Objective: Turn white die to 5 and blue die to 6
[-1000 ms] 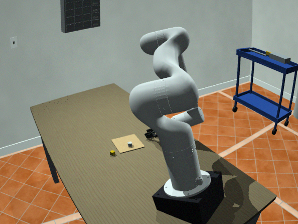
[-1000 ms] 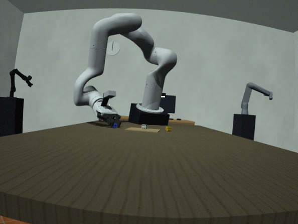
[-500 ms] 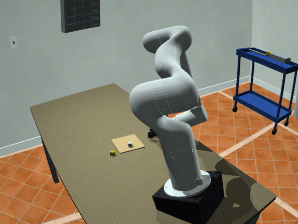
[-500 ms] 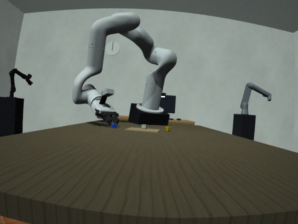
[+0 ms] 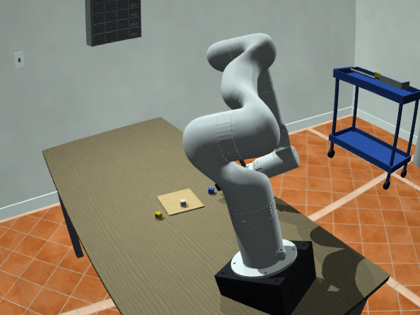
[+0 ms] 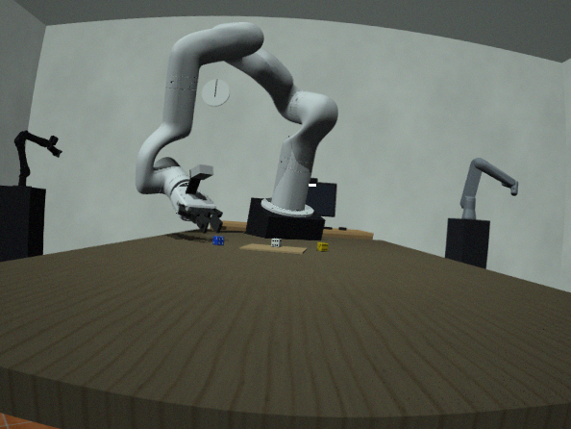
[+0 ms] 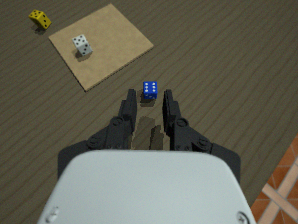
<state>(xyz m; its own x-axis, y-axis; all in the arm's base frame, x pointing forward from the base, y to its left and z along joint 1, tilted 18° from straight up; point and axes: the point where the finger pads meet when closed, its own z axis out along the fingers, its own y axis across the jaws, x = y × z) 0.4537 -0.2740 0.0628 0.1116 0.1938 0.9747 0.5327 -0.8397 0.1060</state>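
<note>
Right now my hand is 4 cm short of the blue die, 2 cm to the right of it and 4 cm above it. The rest, counted from my hand: white die (4 cm ahead, 16 cm to the left, 3 cm below); then tan mat (7 cm ahead, 16 cm to the left, 5 cm below); then yellow die (4 cm ahead, 28 cm to the left, 4 cm below).
</note>
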